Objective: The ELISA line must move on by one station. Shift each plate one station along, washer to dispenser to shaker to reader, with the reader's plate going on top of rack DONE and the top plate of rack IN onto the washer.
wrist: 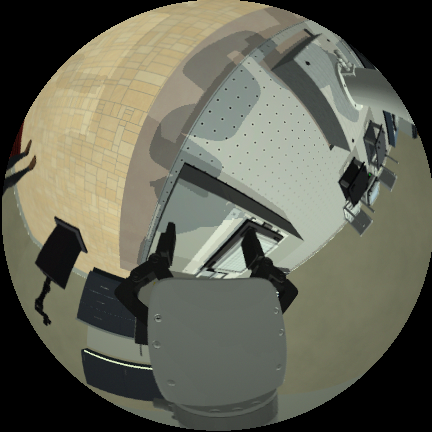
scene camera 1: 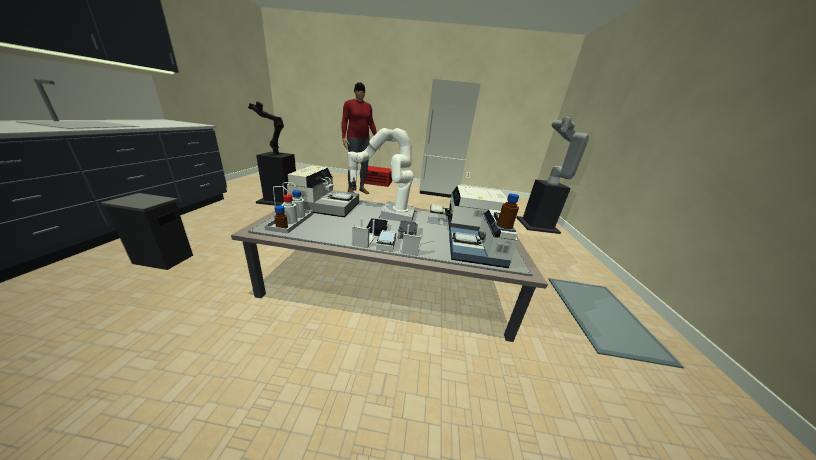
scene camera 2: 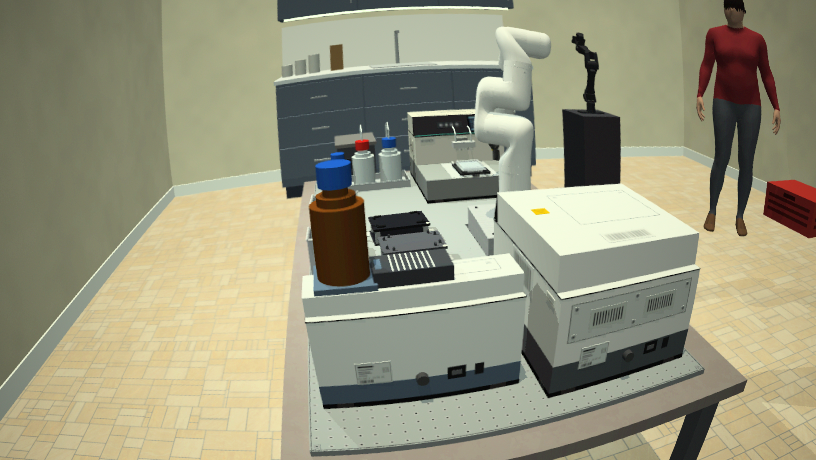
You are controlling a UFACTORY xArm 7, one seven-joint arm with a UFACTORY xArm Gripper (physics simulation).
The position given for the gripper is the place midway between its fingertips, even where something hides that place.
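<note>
The gripper (wrist: 210, 233) is open and holding nothing, and there's a rack (wrist: 360, 222) in that same view.
</note>
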